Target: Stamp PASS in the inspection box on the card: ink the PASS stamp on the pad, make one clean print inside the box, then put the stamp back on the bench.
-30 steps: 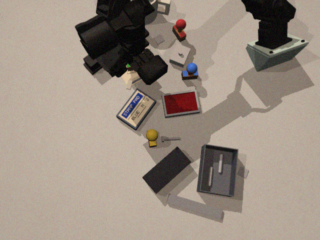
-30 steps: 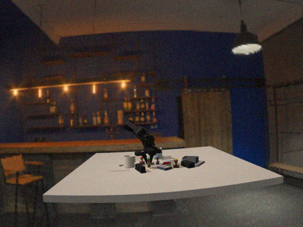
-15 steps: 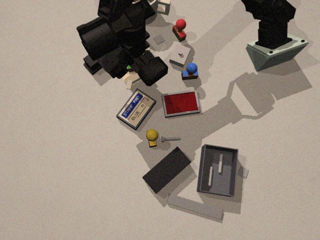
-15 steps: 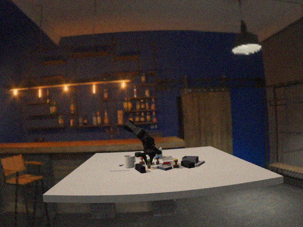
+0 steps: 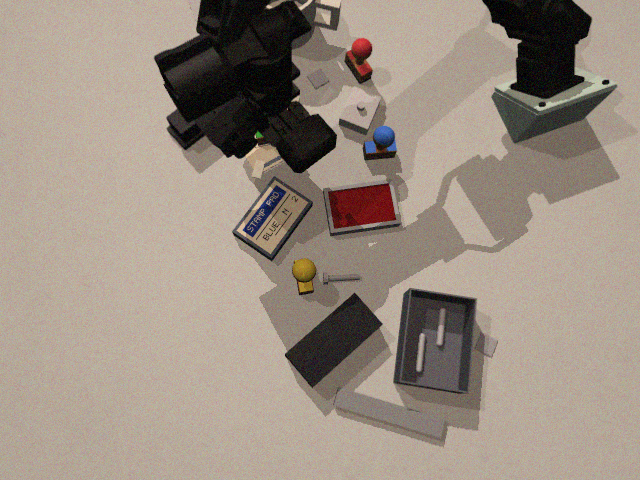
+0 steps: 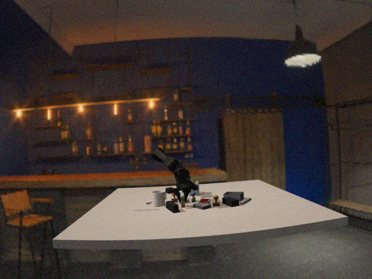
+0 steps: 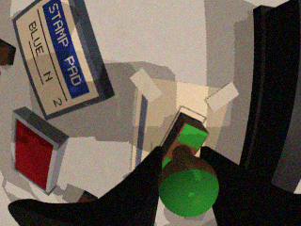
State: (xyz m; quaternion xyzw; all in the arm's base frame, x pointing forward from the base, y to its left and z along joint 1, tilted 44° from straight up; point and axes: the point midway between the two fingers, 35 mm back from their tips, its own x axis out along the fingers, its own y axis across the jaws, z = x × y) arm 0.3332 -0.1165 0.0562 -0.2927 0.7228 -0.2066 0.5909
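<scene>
Right now my gripper tip is right at the green-knobbed stamp. The rest, counted from my gripper tip: cream card: 1 cm behind, 3 cm below; blue stamp pad tin: 5 cm ahead, 10 cm to the left, 1 cm below; long black block: 4 cm ahead, 7 cm to the right, 1 cm below.
</scene>
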